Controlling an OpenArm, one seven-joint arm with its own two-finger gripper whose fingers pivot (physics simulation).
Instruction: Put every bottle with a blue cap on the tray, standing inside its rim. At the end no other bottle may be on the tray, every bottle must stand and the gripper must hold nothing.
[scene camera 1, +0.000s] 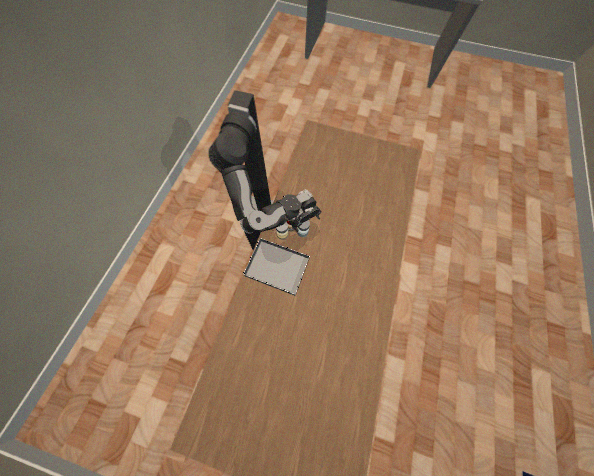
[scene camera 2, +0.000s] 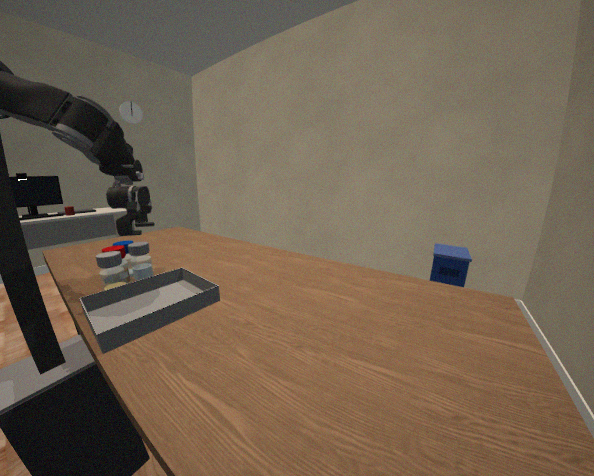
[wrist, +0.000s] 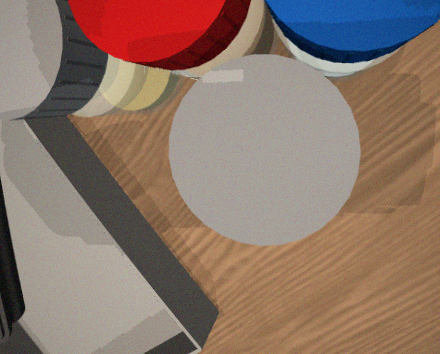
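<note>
The blue-capped bottle (scene camera 2: 123, 244) (wrist: 355, 25) stands on the table behind a grey-capped bottle with pale blue contents (scene camera 1: 303, 230) (scene camera 2: 139, 248) (wrist: 265, 150). The red-capped bottle (scene camera 2: 114, 250) (wrist: 155, 25) stands beside it, partly hidden. Another grey-capped bottle, with yellow contents (scene camera 1: 282, 231) (scene camera 2: 109, 260) (wrist: 30, 55), stands near the tray's edge. The tray (scene camera 1: 280, 272) (scene camera 2: 150, 323) (wrist: 125, 215) is grey with dark walls and holds no bottle. My gripper (scene camera 1: 314, 215) (scene camera 2: 138, 229) is open and empty, above the bottle group. The arm hides the blue cap in scene camera 1.
The four bottles stand close together. The arm's dark post (scene camera 1: 256, 160) (scene camera 2: 27, 280) rises at the table edge beside the tray. A blue bin (scene camera 2: 450, 267) stands beyond the table, and a desk with a monitor (scene camera 2: 40, 191) is in the background.
</note>
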